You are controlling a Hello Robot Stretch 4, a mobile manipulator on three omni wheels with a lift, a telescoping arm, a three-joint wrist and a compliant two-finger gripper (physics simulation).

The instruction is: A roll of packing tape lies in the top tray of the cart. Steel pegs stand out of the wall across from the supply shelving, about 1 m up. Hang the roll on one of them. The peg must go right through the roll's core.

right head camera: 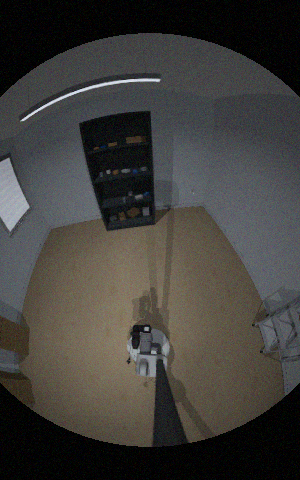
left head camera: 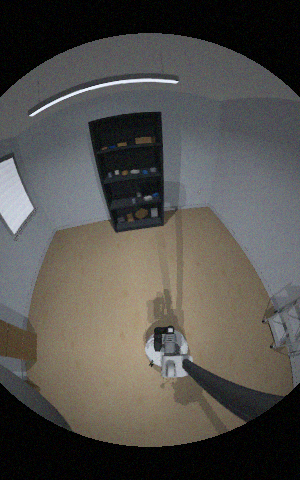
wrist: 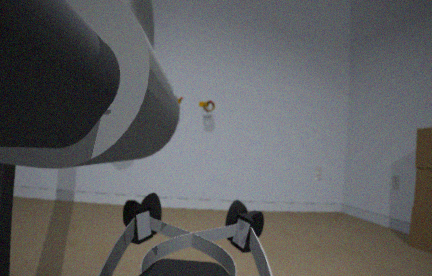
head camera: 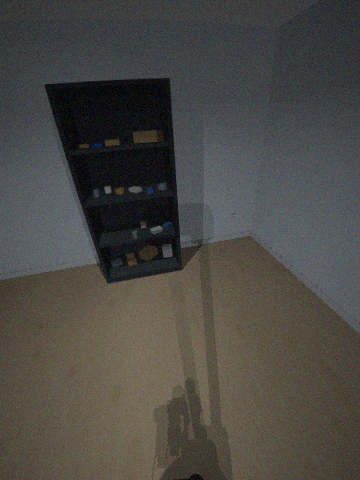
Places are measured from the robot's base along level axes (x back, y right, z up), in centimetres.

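Where they show: gripper, fingertip midpoint: [right head camera: 133, 364] [left head camera: 156, 366] [wrist: 194, 213].
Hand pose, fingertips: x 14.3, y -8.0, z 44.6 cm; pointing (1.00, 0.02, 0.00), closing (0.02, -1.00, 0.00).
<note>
Each offset is from my fingertips to the top centre of the thing. "*": to the spot under its first point.
My gripper [wrist: 194, 213] is open in the wrist view, its two dark fingertips wide apart with no object between them. Beyond it on the pale wall is a small yellow-orange fitting [wrist: 207, 105] with a ring-shaped end; I cannot tell whether this is a peg or a roll on one. A second orange piece [wrist: 180, 100] is partly hidden by the robot's grey body. A pale cart @(* dy +155.9, dx +0.4, dz -34.1 cm) [left head camera: 278, 330] [right head camera: 269, 334] stands at the right side in both side head views. The packing tape roll cannot be made out on it.
Dark supply shelving [head camera: 173, 175] [left head camera: 162, 165] [right head camera: 152, 165] with small goods stands against a wall. A brown block-like object @(* dy -168.1, dx +32.7, dz -11.7 cm) [left head camera: 17, 340] [right head camera: 12, 335] is at the left edge. A brown cardboard box [wrist: 422, 185] stands at the right of the wrist view.
</note>
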